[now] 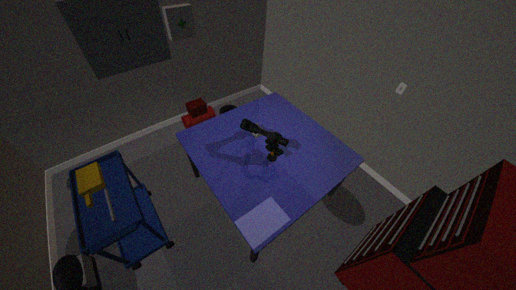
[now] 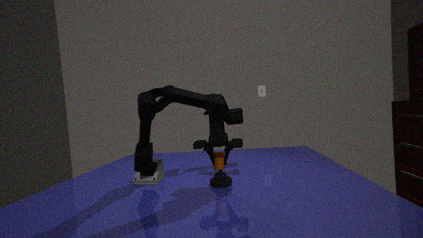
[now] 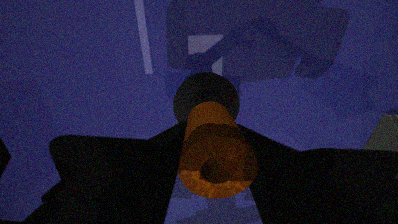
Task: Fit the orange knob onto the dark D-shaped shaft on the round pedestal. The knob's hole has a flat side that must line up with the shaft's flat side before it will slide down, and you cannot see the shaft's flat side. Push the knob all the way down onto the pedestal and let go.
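My gripper tip is now 20 mm below the orange knob. Round my gripper tip: dark round pedestal 40 mm below.
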